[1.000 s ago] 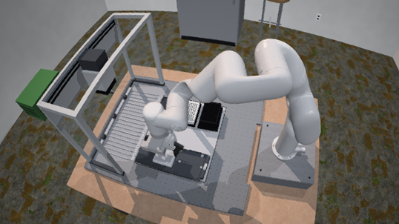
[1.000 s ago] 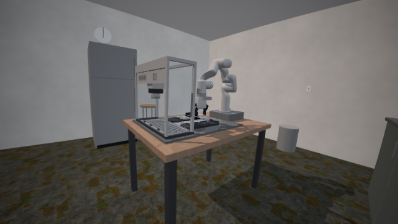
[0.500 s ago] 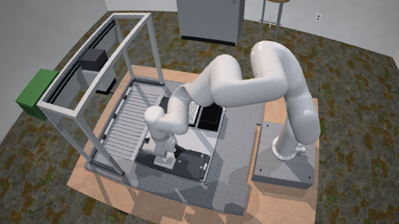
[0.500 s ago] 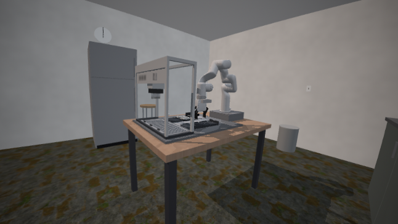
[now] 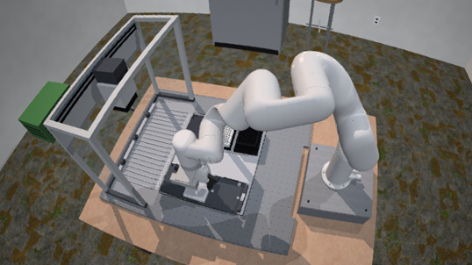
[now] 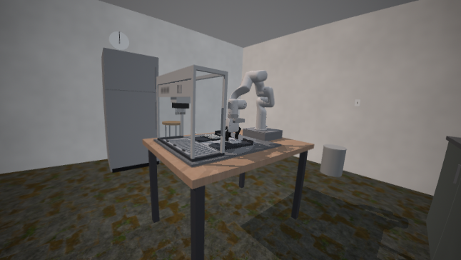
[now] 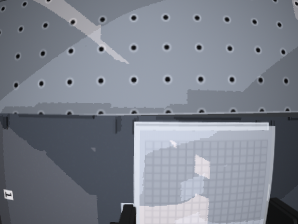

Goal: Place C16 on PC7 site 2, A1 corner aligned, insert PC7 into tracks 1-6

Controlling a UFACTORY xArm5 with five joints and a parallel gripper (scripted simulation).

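Now: hand 1 cm past the plate carrier PC7 and 4 cm above it. Also, from my hand: frame post: 20 cm ahead, 13 cm to the left, 20 cm above; black deep-well block: 14 cm behind, 26 cm to the right, 2 cm below.
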